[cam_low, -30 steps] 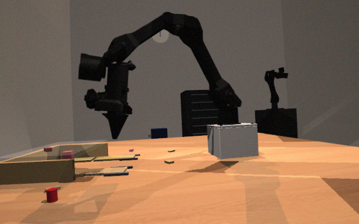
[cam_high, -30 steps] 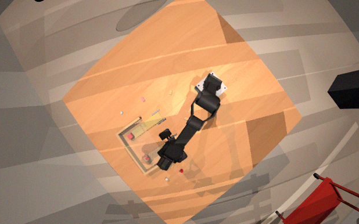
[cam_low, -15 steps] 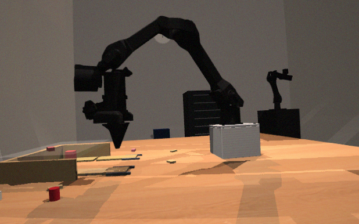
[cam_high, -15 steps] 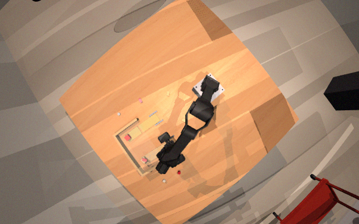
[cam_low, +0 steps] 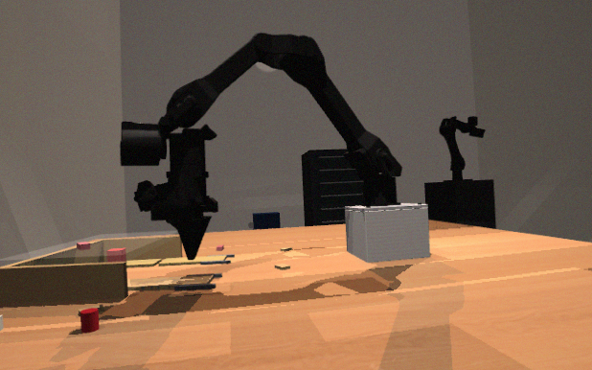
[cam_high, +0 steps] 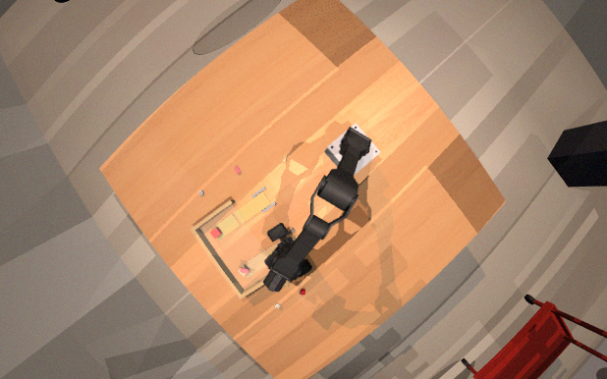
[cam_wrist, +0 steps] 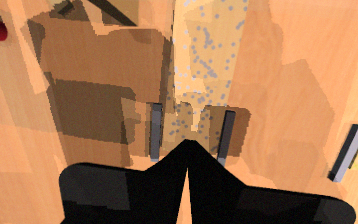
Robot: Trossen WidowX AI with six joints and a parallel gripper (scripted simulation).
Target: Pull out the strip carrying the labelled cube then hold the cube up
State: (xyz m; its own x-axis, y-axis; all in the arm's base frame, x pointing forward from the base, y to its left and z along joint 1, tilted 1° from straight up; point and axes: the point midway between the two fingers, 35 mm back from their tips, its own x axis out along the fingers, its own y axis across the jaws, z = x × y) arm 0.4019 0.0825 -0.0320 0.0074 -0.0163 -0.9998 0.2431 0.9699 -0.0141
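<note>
Right now the strip is 9 cm ahead of my gripper tip, 4 cm below it and 3 cm to the right of it. Also, from my gripper tip: small tan block (16 cm behind, 4 cm to the right, 4 cm below); then labelled cube (20 cm ahead, 6 cm to the right, 2 cm below).
</note>
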